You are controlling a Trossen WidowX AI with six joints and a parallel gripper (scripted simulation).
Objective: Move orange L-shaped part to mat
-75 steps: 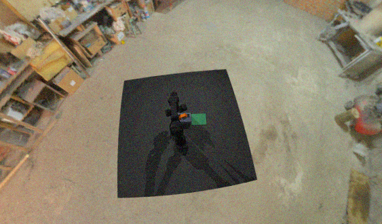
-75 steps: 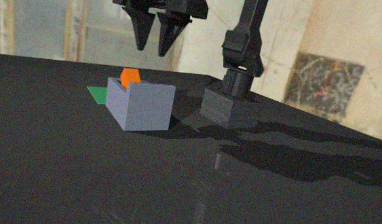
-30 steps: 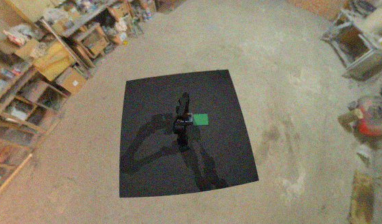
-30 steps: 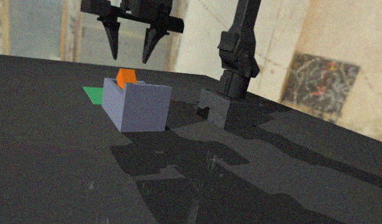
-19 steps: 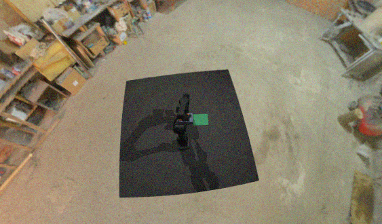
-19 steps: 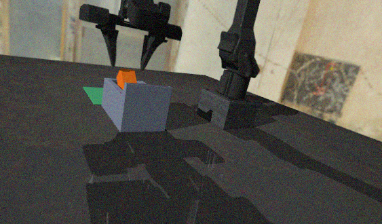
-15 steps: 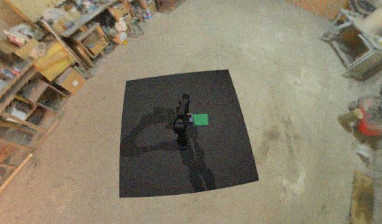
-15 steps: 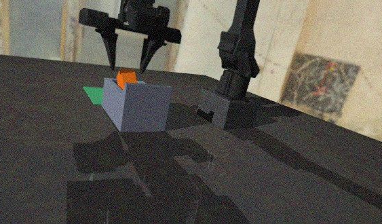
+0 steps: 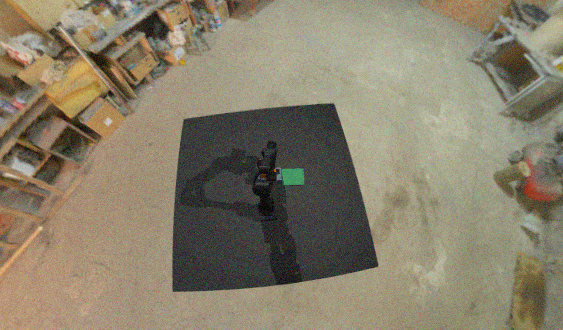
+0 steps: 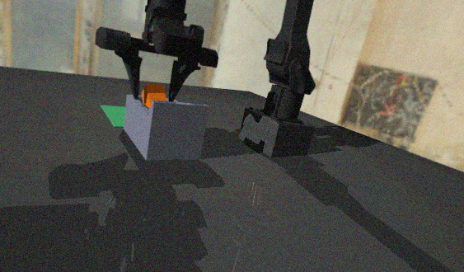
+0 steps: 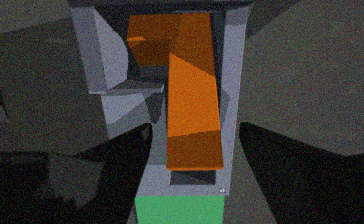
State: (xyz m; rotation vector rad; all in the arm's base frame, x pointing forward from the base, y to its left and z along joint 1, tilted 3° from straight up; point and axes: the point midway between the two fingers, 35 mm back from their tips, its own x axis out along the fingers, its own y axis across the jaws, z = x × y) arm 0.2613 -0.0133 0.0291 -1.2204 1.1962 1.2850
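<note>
The orange L-shaped part is 2 cm behind my gripper tip, 3 cm to the left of it and 3 cm below it. From my gripper tip the other things lie so: green mat: 1 cm behind, 15 cm to the right, 9 cm below.
</note>
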